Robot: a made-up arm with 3 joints. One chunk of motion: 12 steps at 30 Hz.
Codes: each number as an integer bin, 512 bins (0 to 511) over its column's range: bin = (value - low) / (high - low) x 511, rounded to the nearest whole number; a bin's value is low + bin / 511 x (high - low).
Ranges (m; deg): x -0.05..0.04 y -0.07..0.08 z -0.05..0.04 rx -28..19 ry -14..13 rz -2..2
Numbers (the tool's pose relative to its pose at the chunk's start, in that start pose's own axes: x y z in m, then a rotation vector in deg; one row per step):
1: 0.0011 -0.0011 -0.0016 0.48 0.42 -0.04
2: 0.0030 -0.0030 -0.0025 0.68 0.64 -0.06
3: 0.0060 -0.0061 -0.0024 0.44 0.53 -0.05
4: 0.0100 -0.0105 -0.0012 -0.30 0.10 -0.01
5: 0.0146 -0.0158 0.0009 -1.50 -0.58 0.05
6: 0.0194 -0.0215 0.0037 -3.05 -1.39 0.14
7: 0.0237 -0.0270 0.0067 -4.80 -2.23 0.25
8: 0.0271 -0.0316 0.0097 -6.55 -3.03 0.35
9: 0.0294 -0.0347 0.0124 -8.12 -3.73 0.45
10: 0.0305 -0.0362 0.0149 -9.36 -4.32 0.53
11: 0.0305 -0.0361 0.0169 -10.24 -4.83 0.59
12: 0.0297 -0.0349 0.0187 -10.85 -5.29 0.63
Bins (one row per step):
1: 290 235 275 310 273 250
2: 301 228 270 312 277 248
3: 318 218 270 309 275 249
4: 341 203 277 301 267 254
5: 367 185 289 288 254 262
6: 394 165 305 271 239 273
7: 418 146 322 252 223 287
8: 438 131 339 233 208 300
9: 451 120 354 216 194 313
10: 457 115 368 203 183 323
11: 457 115 380 193 174 331
12: 453 120 390 186 165 336

